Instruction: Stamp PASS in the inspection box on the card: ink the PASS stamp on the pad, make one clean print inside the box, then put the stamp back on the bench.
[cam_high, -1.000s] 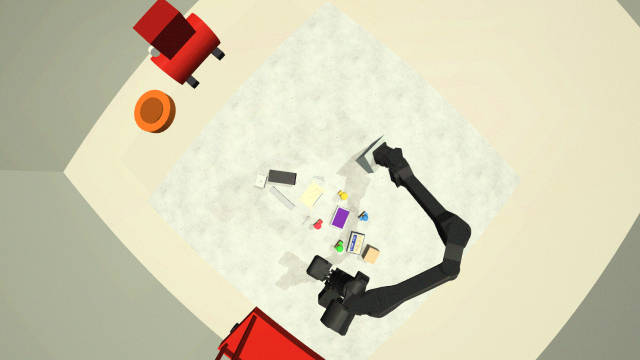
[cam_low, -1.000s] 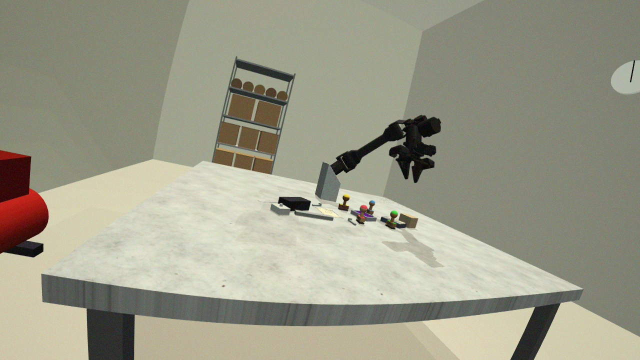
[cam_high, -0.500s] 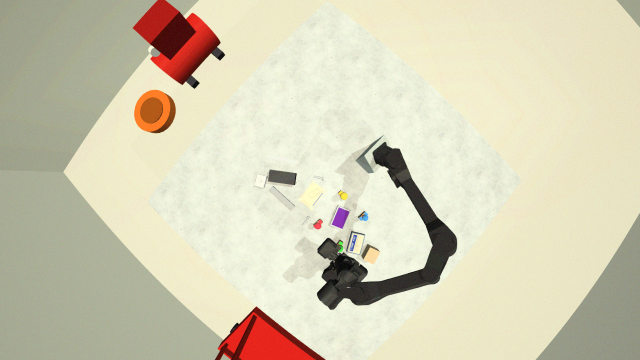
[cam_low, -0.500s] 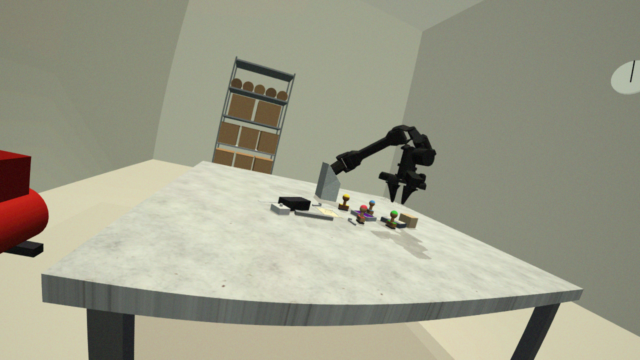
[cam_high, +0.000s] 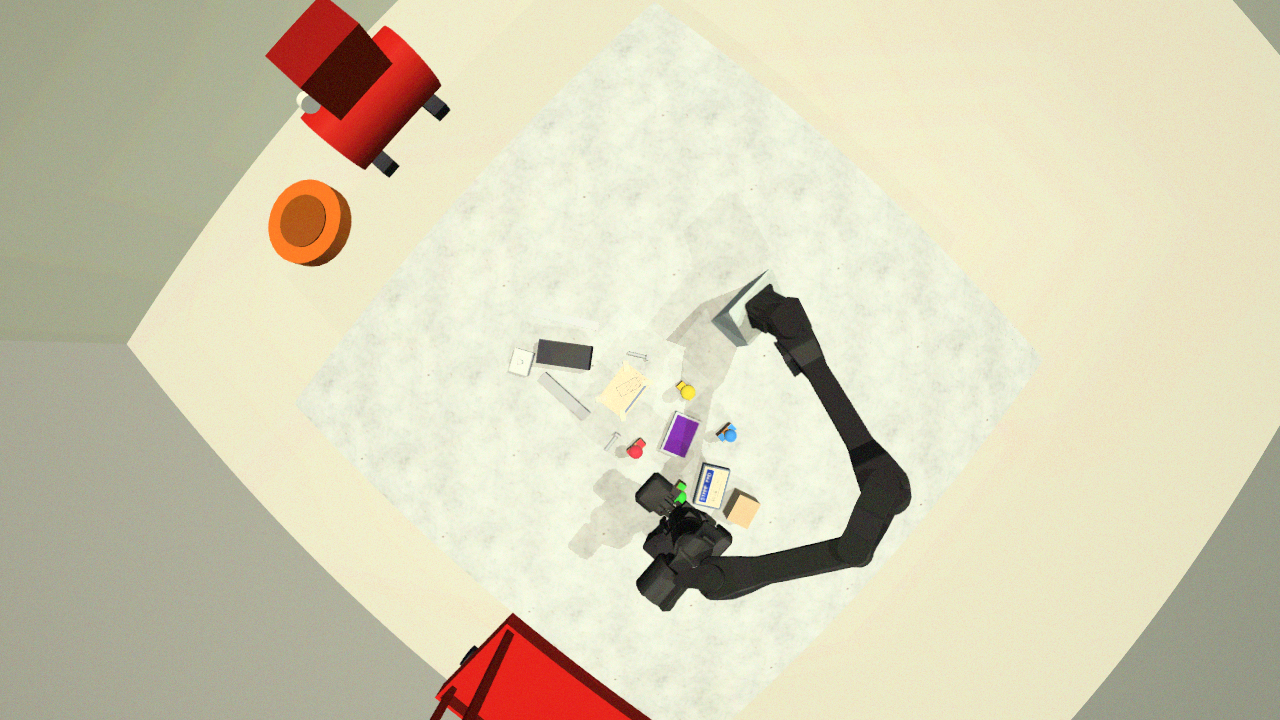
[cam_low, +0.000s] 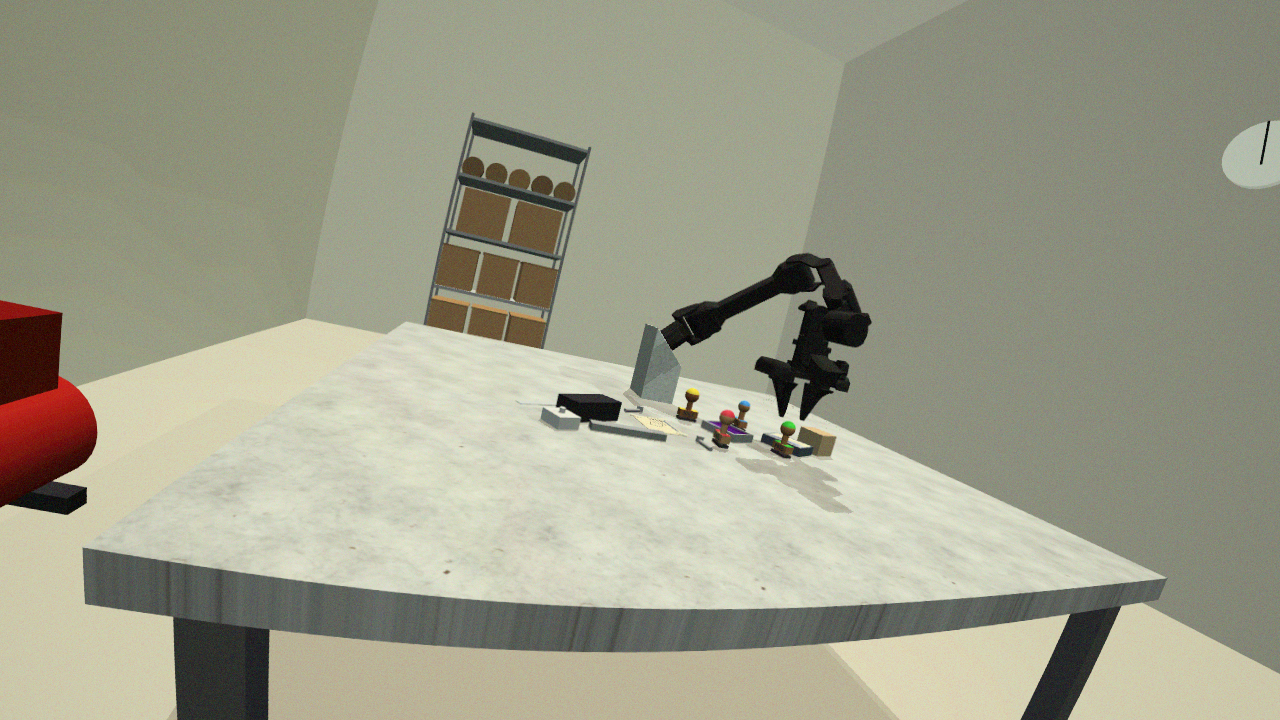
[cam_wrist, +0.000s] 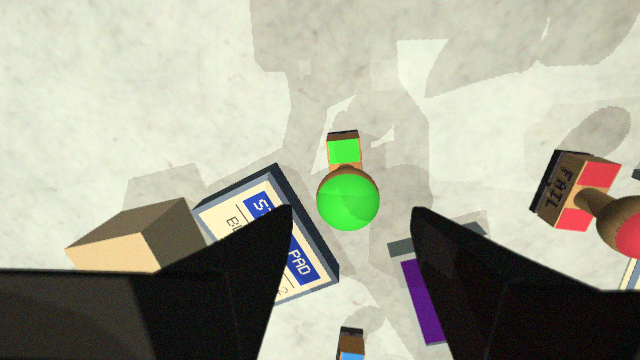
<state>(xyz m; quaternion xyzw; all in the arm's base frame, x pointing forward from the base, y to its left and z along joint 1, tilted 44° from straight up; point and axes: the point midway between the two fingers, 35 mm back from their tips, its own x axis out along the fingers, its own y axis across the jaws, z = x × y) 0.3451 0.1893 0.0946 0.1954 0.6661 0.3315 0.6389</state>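
The green-knobbed stamp lies 50 mm below my gripper tip. From my gripper tip the other things lie so: cardboard box: 120 mm to the left, 80 mm behind, 50 mm below; then red-knobbed stamp: 130 mm to the right, 50 mm below, 10 mm ahead; then purple ink pad: 90 mm to the right, 80 mm behind, 70 mm below.
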